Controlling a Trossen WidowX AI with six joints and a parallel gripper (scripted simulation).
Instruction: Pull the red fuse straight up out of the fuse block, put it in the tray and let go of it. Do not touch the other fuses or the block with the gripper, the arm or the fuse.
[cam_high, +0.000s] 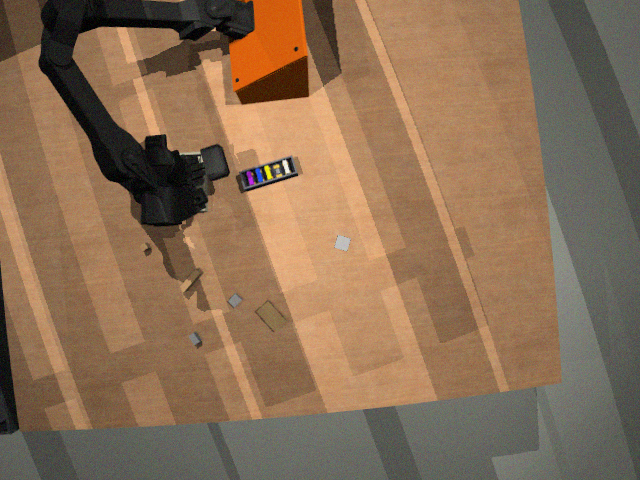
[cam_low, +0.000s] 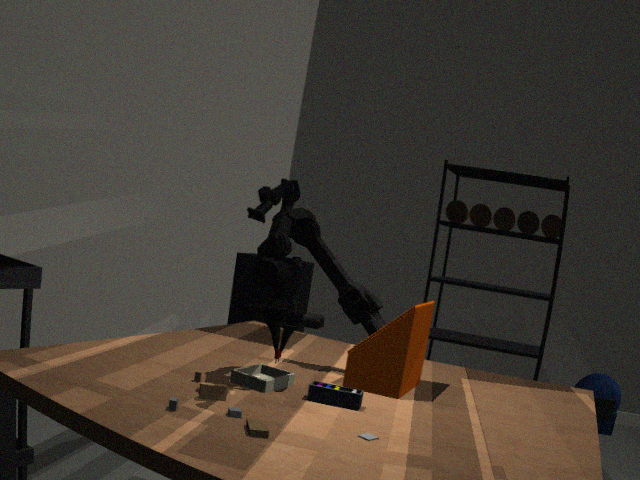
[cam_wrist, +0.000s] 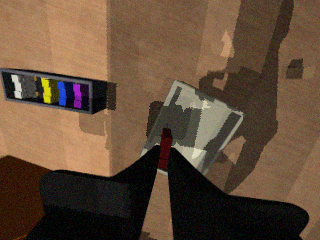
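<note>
Now: the tray 1 cm behind my gripper tip, 4 cm to the right of it and 9 cm below it. Also, from my gripper tip: red fuse 1 cm below.
</note>
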